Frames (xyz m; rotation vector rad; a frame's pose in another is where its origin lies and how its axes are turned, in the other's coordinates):
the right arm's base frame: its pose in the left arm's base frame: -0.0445 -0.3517 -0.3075 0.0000 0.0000 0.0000
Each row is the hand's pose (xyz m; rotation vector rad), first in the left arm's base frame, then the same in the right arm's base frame.
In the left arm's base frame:
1: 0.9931 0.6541 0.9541 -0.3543 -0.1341 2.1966
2: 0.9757 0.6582 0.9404 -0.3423 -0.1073 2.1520
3: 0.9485 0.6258 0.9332 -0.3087 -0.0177 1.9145
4: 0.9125 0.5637 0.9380 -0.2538 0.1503 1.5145
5: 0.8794 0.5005 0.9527 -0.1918 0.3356 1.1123
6: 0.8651 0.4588 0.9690 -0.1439 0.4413 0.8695
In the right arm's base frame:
1: 1.0376 1.0058 1.2616 -0.3543 -0.1341 2.1966
2: 1.0202 1.0099 1.2479 -0.3423 -0.1073 2.1520
3: 0.9930 0.9775 1.2407 -0.3087 -0.0177 1.9145
4: 0.9570 0.9154 1.2455 -0.2538 0.1503 1.5145
5: 0.9239 0.8522 1.2602 -0.1918 0.3356 1.1123
6: 0.9096 0.8105 1.2765 -0.1439 0.4413 0.8695

